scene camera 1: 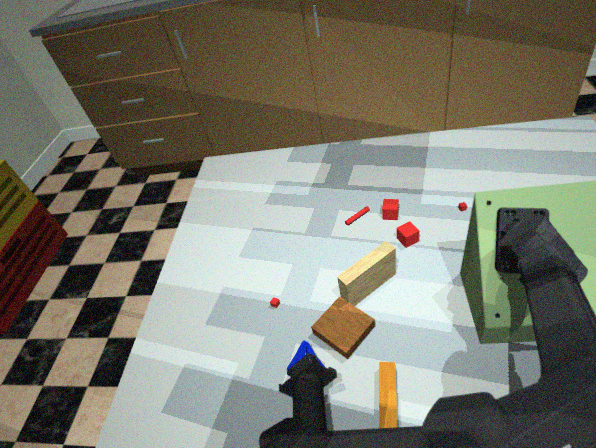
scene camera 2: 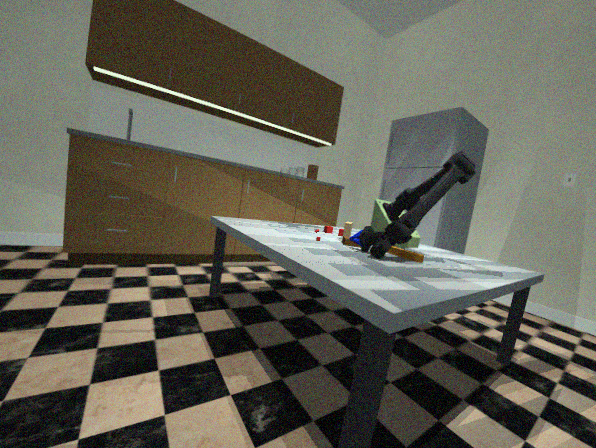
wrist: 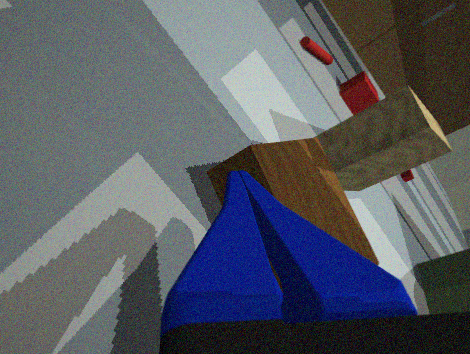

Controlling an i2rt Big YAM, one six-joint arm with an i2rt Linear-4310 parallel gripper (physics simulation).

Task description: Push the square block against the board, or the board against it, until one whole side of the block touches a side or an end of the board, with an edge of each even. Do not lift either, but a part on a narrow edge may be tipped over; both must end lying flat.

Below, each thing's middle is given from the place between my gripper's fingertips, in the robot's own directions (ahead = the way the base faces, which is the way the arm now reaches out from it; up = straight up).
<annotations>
Right now my hand is 70 mm past the square block (scene camera 1: 343, 327), 50 mm to the left of it and 20 mm above it. Round my hand: orange bar (scene camera 1: 387, 375): 170 mm behind, 140 mm to the left, 20 mm below; then board (scene camera 1: 357, 282): 130 mm behind, 160 mm to the right, 10 mm above.
</annotations>
